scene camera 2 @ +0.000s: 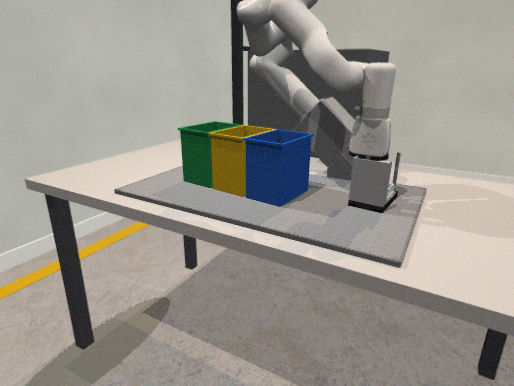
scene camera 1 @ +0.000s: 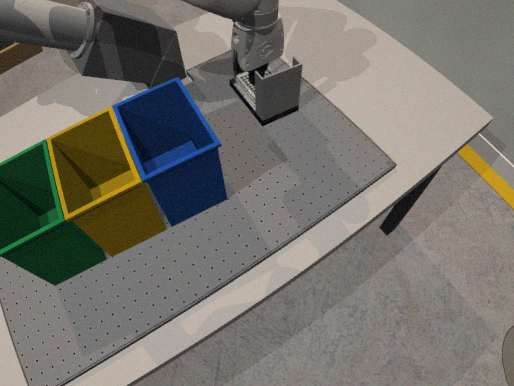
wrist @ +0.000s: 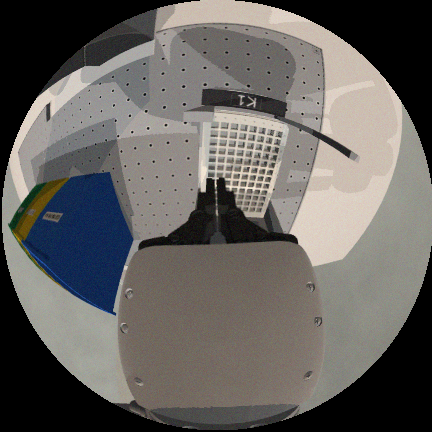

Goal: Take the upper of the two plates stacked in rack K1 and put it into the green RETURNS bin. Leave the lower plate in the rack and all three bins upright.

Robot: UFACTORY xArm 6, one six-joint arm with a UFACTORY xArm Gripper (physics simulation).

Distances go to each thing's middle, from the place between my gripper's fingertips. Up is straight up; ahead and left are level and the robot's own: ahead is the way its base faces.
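Blue bin (scene camera 1: pixel 175 150): from my hand, 70 mm ahead, 240 mm to the right, 20 mm above. Yellow bin (scene camera 1: pixel 100 189): 370 mm to the right of my hand, 60 mm ahead, 20 mm above. Green bin (scene camera 2: pixel 195 142): 20 mm above my hand, 500 mm to the right, 40 mm ahead.
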